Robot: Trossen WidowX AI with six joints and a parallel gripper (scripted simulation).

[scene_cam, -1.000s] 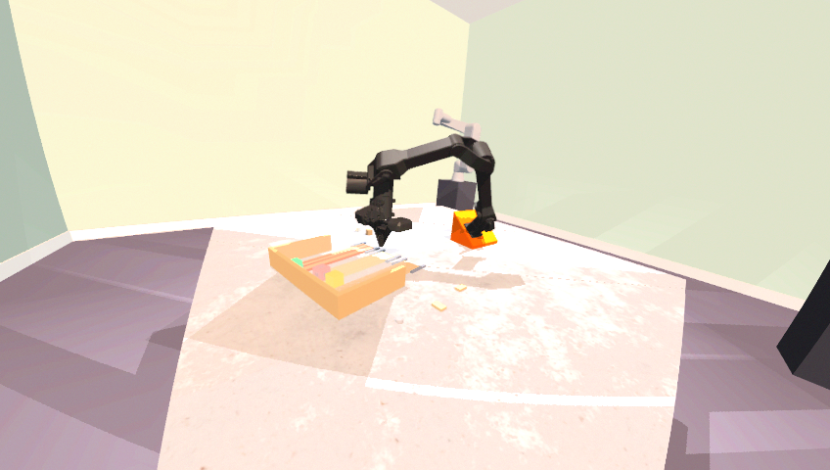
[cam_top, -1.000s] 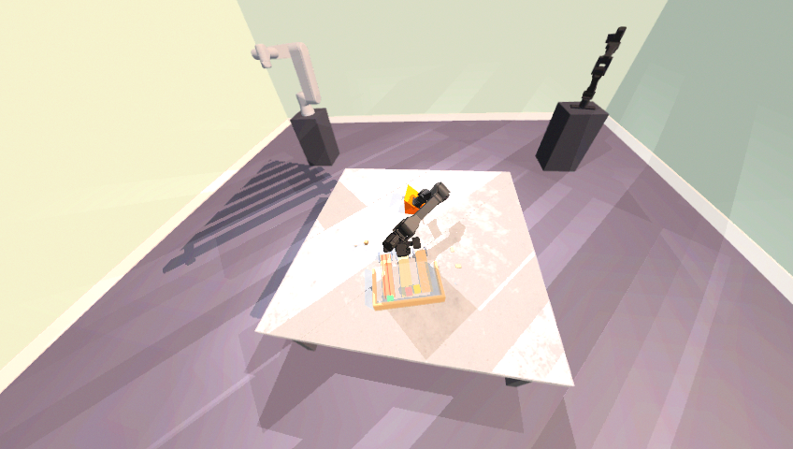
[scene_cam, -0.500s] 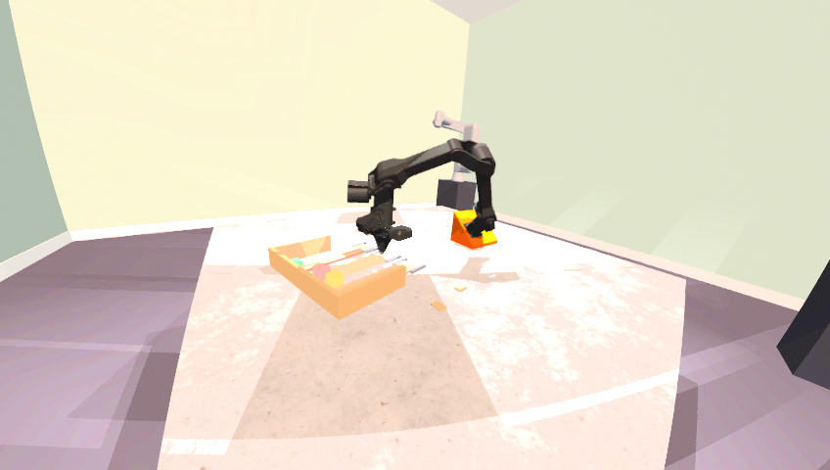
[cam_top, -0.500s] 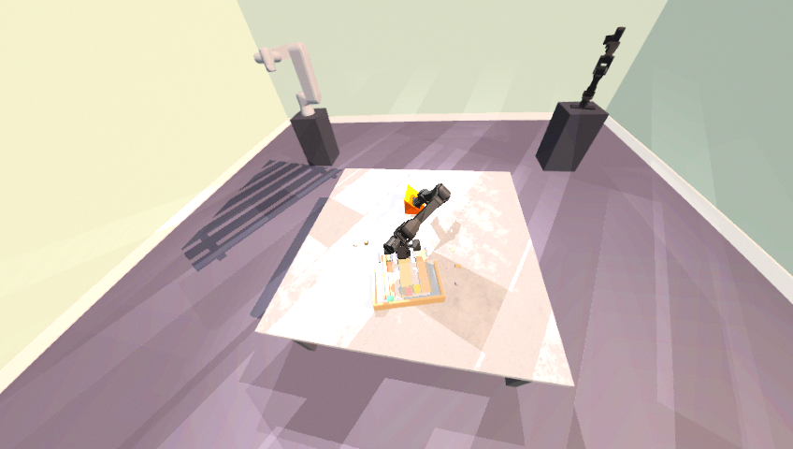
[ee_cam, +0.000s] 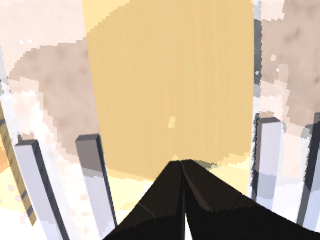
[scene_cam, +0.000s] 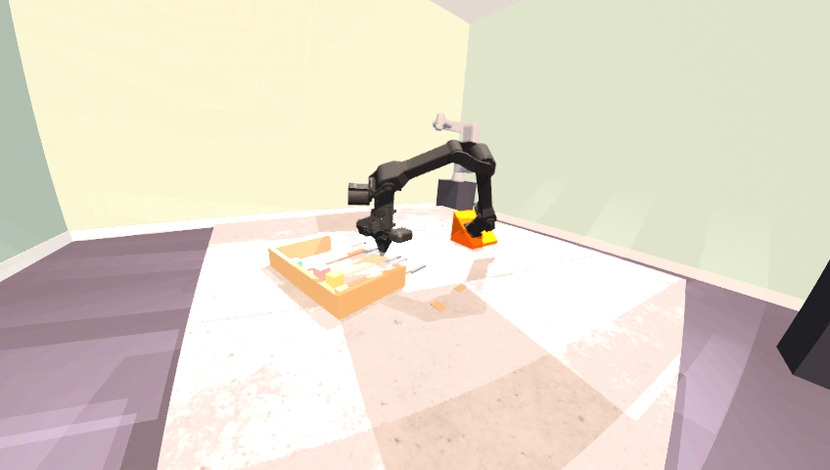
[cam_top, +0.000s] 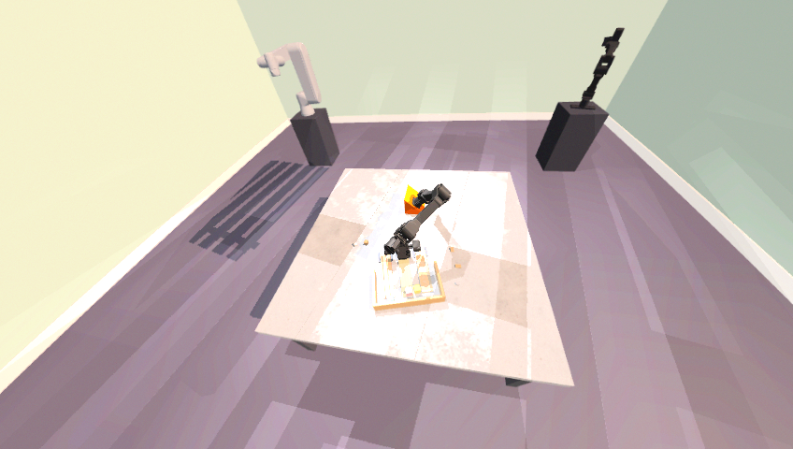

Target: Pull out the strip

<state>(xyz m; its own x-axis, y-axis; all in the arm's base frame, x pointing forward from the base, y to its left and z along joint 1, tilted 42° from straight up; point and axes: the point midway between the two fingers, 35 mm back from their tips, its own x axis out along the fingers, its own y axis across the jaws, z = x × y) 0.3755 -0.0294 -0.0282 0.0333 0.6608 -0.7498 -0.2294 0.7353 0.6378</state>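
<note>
My gripper tip is 100 mm short of the wide pale yellow strip and 20 mm to the right of it. From my gripper tip the other things lie so: pink cube marked h 200 mm ahead, 50 mm to the left, 10 mm above.
</note>
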